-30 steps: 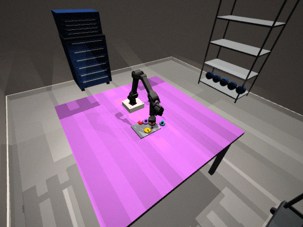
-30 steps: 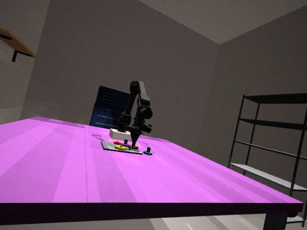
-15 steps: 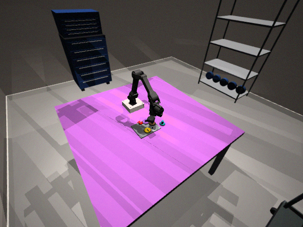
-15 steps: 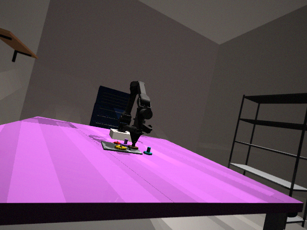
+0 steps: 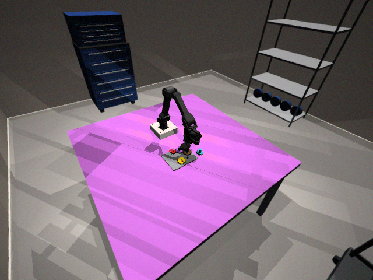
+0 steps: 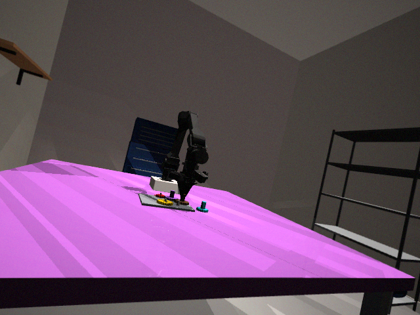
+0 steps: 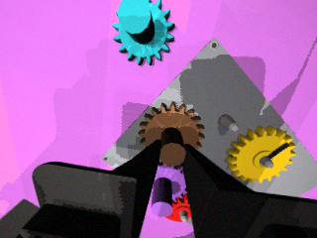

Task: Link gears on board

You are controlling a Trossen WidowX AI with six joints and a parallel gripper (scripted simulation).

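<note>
My gripper tip is now 1 cm above the brown gear. The rest, counted from my gripper tip: yellow gear 3 cm ahead, 9 cm to the right, 2 cm below; then purple gear 6 cm behind, 3 cm to the right, 1 cm below; then cyan gear 6 cm ahead, 7 cm to the left, 2 cm below.
</note>
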